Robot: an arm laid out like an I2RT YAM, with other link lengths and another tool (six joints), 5 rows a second.
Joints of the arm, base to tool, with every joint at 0 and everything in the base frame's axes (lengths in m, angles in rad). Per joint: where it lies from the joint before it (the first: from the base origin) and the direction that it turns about. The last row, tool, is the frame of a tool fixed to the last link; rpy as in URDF.
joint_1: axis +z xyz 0 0 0.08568
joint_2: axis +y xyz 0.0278 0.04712 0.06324
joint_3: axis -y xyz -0.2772 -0.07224 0
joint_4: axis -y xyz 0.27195 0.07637 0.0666
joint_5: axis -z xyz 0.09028 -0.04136 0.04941
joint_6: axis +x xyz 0.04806 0 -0.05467
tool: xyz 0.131 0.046 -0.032 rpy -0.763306 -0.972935 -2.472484
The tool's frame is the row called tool.
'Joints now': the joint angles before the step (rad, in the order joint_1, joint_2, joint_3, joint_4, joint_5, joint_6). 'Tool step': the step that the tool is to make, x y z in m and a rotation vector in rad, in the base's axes. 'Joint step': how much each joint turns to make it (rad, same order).
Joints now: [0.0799, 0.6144, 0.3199, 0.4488, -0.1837, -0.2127]
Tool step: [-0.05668, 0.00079, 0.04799, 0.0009, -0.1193, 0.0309]
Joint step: [0.0001, -0.3357, 0.0301, -0.2472, -0.0319, -0.0019]
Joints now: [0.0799, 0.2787, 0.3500, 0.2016, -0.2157, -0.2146]
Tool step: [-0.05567, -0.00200, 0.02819, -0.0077, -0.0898, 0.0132]
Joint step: [0.0002, -0.2682, 0.0538, -0.2354, -0.0170, -0.0103]
